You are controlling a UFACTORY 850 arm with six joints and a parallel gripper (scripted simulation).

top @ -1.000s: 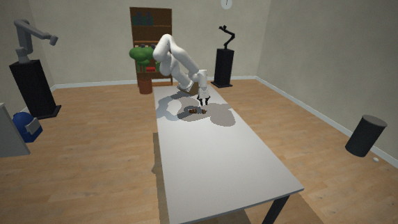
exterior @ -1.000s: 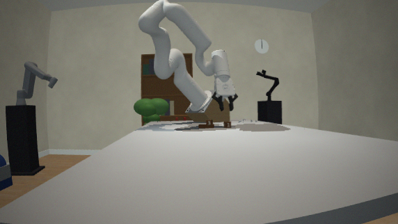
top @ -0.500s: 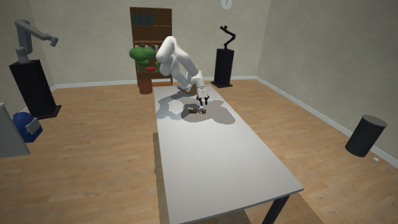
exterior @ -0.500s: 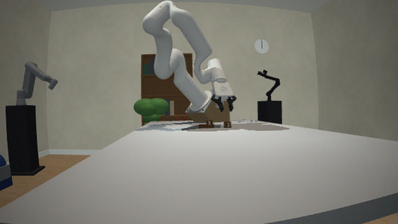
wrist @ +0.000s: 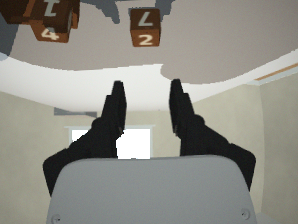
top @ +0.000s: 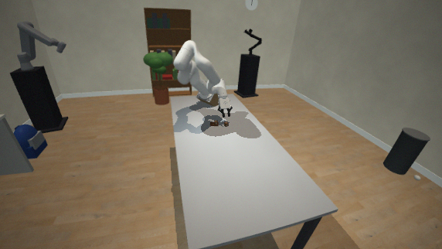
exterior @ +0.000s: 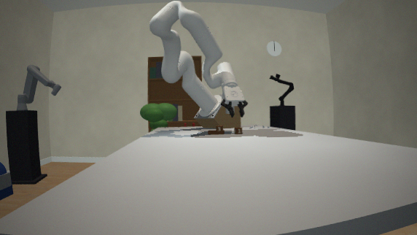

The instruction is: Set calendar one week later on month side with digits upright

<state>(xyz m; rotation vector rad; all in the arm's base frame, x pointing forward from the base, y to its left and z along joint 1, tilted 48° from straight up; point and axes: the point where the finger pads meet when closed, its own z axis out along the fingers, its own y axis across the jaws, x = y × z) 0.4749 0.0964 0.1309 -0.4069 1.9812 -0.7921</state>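
The brown cube is 10 mm ahead of my hand and 90 mm below it. From my hand the other things lie so: tray: 40 mm behind, 100 mm to the right, 90 mm below.
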